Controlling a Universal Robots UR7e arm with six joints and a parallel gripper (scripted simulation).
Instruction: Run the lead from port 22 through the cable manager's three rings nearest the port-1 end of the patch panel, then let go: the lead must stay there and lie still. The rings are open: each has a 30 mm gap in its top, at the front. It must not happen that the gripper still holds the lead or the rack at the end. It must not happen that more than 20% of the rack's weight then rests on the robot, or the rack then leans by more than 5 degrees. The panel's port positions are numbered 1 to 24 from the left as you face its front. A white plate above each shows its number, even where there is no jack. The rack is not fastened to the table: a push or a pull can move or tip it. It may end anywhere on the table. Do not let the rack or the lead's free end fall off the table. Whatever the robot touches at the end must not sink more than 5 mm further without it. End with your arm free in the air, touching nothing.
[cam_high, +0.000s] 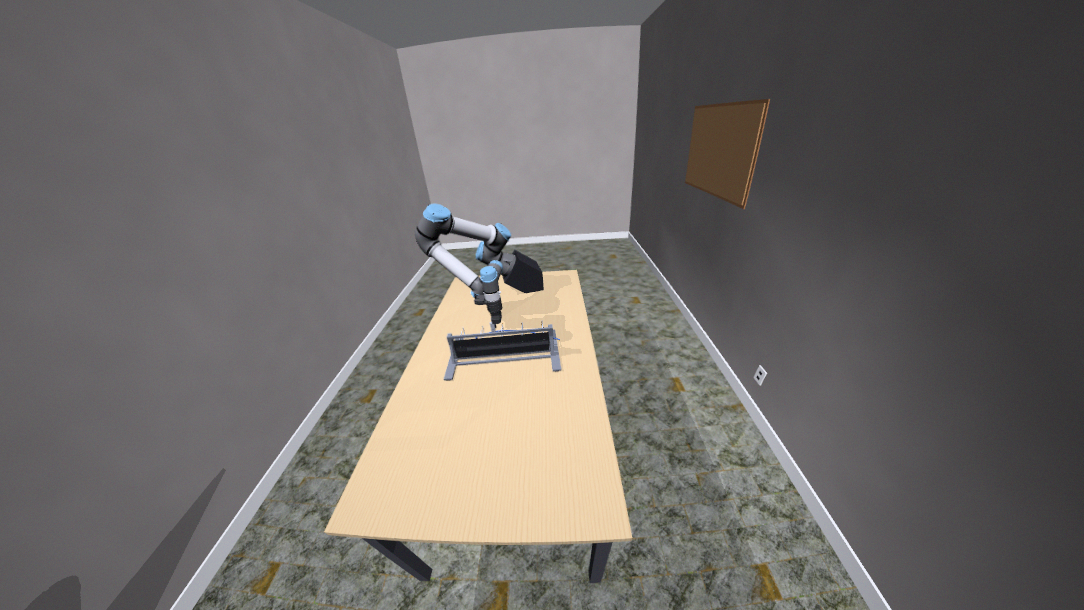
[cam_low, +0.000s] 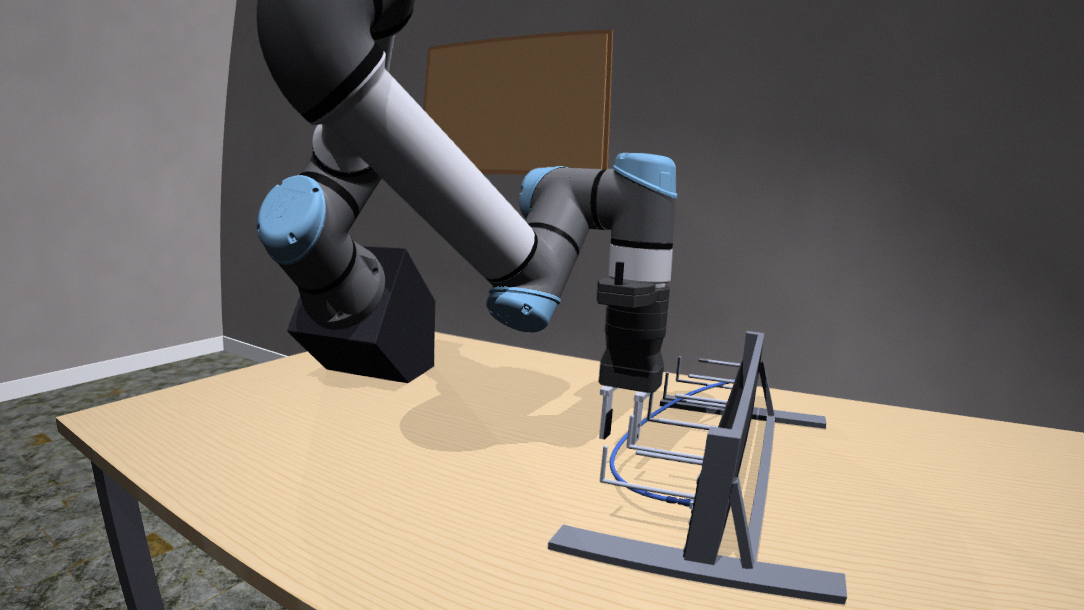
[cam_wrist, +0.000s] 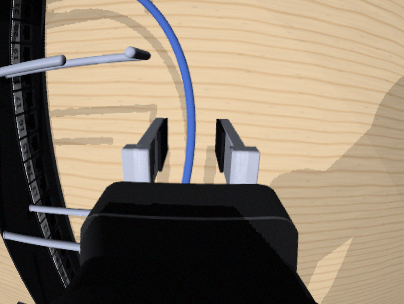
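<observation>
The grey rack lies 14 cm ahead of my hand, 6 cm to the left of it and 1 cm above it.
</observation>
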